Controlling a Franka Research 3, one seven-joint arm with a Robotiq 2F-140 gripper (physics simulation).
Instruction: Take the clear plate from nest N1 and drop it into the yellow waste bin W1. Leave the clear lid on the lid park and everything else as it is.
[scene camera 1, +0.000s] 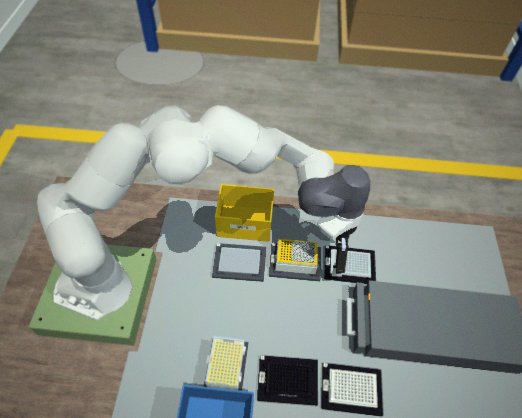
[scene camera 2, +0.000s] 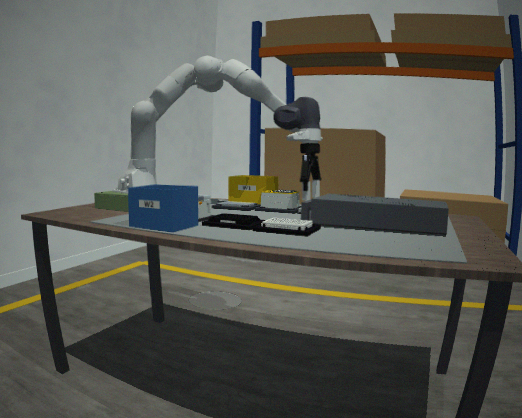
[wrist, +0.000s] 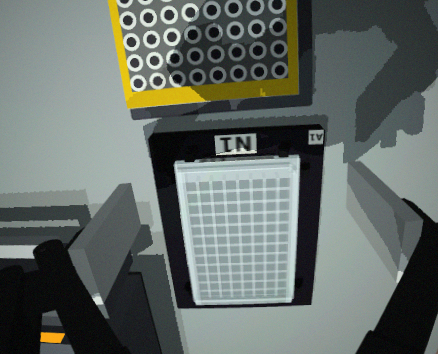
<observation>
The pictures show: the gripper, a yellow-topped tip rack, a grey device, a clear plate and a clear lid.
The gripper also shows in the wrist view.
</observation>
